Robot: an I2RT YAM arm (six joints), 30 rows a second.
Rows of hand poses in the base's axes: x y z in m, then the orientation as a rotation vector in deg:
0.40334 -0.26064 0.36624 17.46 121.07 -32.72
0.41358 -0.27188 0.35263 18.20 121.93 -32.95
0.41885 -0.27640 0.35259 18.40 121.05 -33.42
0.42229 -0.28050 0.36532 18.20 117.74 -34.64
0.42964 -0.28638 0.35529 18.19 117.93 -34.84
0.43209 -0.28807 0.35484 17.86 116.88 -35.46
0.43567 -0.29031 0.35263 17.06 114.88 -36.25
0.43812 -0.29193 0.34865 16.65 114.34 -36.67
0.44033 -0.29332 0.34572 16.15 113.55 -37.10
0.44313 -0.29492 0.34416 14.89 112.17 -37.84
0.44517 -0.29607 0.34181 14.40 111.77 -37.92
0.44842 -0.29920 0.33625 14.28 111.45 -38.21
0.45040 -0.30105 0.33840 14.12 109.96 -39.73
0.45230 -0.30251 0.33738 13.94 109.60 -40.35
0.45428 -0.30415 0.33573 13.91 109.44 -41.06
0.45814 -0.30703 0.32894 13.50 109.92 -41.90
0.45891 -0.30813 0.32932 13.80 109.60 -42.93
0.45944 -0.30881 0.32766 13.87 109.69 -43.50
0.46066 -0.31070 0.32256 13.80 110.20 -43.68
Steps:
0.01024 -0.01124 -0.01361 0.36 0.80 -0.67
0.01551 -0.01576 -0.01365 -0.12 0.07 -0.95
0.01895 -0.01986 -0.00092 -1.92 -2.71 -1.14
0.02630 -0.02574 -0.01095 -2.00 -2.48 -1.22
0.02875 -0.02743 -0.01140 -2.84 -3.26 -1.19
0.03233 -0.02967 -0.01361 -4.24 -4.84 -0.84
0.03478 -0.03129 -0.01759 -4.83 -5.19 -0.70
0.03699 -0.03268 -0.02052 -5.54 -5.75 -0.48
0.03979 -0.03428 -0.02208 -6.93 -6.69 0.19
0.04183 -0.03543 -0.02443 -7.29 -6.98 0.53
0.04508 -0.03856 -0.02999 -7.62 -7.18 0.51
0.04706 -0.04041 -0.02784 -9.16 -8.10 0.04
0.04896 -0.04187 -0.02886 -9.75 -8.23 -0.07
0.05094 -0.04351 -0.03051 -10.29 -8.15 -0.35
0.05480 -0.04639 -0.03730 -10.87 -7.39 -0.43
0.05557 -0.04749 -0.03692 -11.54 -7.40 -1.08
0.05610 -0.04817 -0.03858 -11.87 -7.15 -1.38
0.05732 -0.05006 -0.04368 -11.86 -6.61 -1.42

